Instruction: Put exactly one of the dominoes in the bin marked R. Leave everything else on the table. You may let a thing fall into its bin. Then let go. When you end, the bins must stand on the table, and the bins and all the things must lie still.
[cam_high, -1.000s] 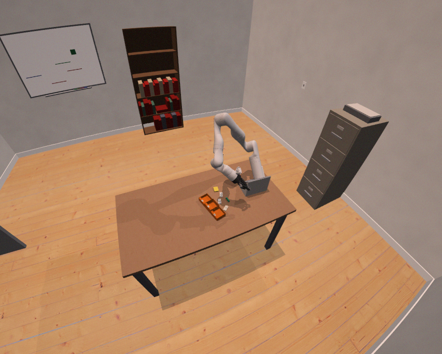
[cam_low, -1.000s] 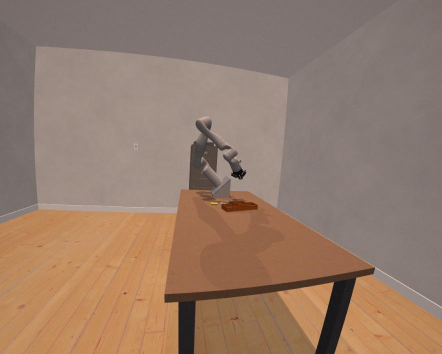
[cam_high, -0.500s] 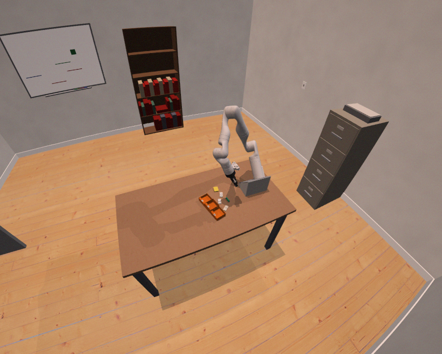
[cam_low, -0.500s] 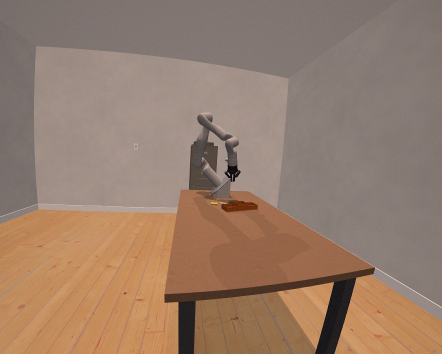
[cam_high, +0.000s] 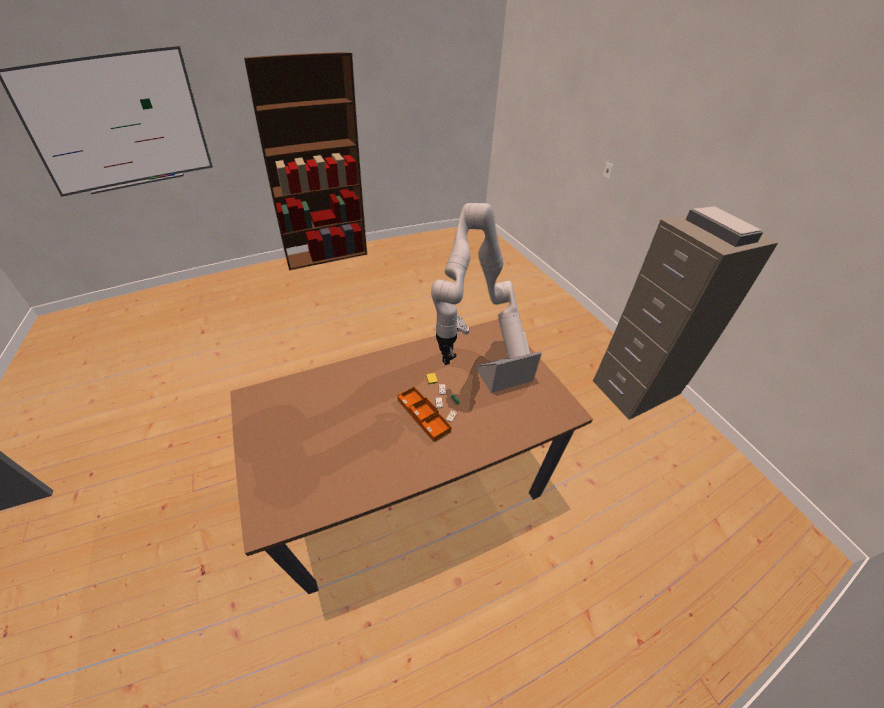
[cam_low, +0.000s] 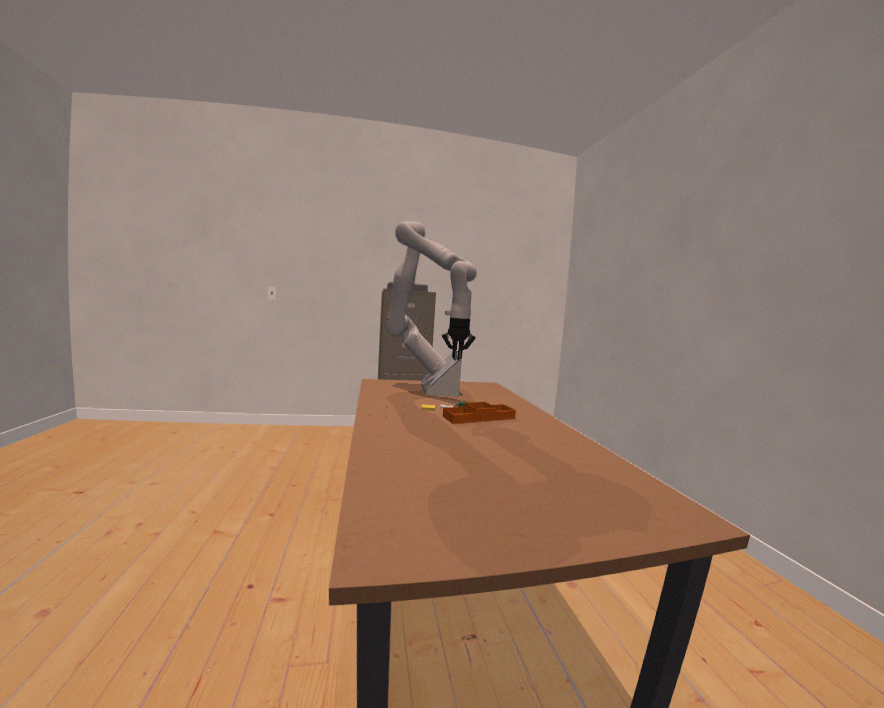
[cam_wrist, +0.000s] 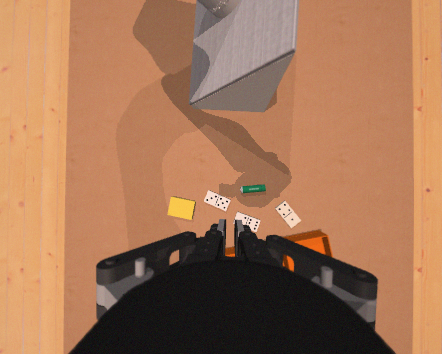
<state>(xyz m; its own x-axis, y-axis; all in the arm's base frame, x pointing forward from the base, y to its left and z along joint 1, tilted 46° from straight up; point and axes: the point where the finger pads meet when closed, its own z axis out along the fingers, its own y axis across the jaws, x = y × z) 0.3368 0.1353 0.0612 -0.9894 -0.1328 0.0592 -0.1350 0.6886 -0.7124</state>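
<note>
The orange strip is 11 cm ahead of my hand, 9 cm to the left of it and 18 cm below it. Round my hand: green piece: 4 cm behind, 4 cm to the left, 20 cm below; then yellow block: 3 cm ahead, 10 cm to the right, 20 cm below.
</note>
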